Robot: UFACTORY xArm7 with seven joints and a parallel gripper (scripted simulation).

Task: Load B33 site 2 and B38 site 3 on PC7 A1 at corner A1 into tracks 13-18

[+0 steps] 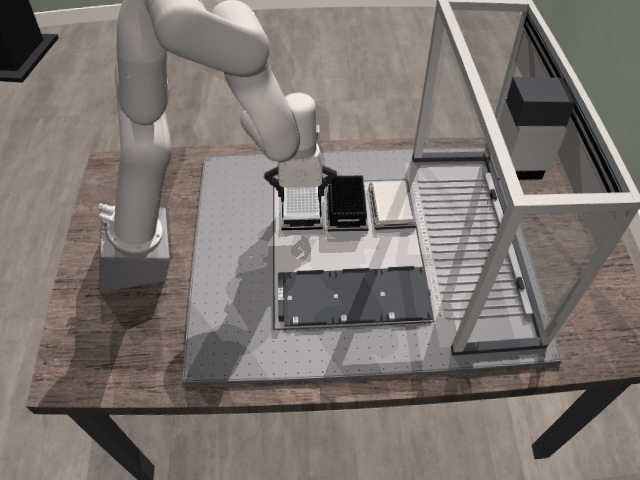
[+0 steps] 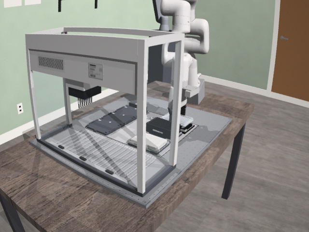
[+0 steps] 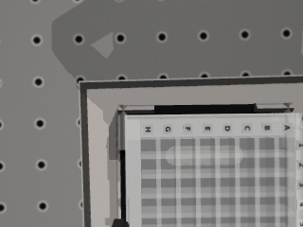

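The nest S1 lies 40 mm below my hand. Also, from my hand: 96-well plate B38: 10 mm below; then cream 384-well plate B33: 220 mm ahead, 40 mm to the left, 30 mm below; then black deep-well block B83: 110 mm ahead, 20 mm to the left, 20 mm below.
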